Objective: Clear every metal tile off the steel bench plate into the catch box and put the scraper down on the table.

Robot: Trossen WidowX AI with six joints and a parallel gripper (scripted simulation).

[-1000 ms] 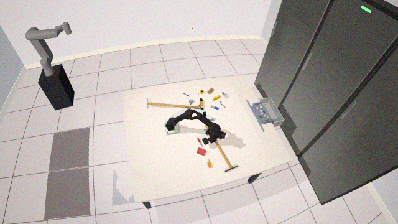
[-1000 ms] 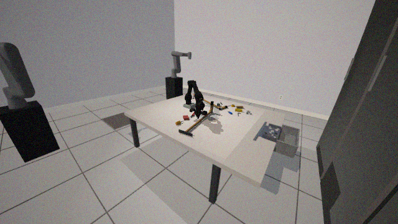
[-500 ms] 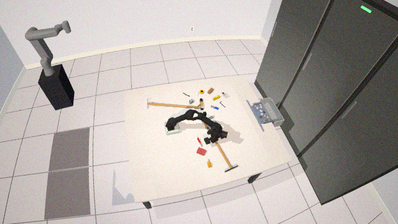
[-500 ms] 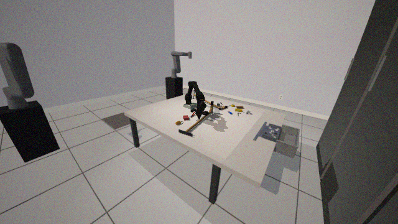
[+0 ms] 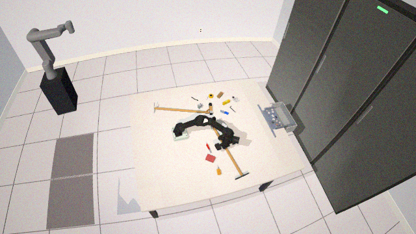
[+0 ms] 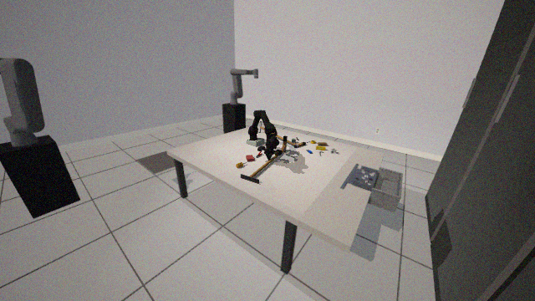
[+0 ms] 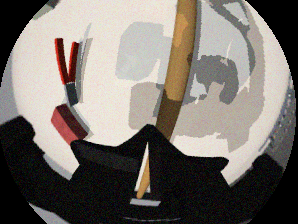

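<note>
The long scraper lies 2 cm ahead of my gripper tip, 1 cm to the right of it and 5 cm above it. The rest, counted from my gripper tip: red block (15 cm behind, 5 cm to the right); orange item (13 cm behind, 19 cm to the right); red tool (13 cm behind, 4 cm to the left).
</note>
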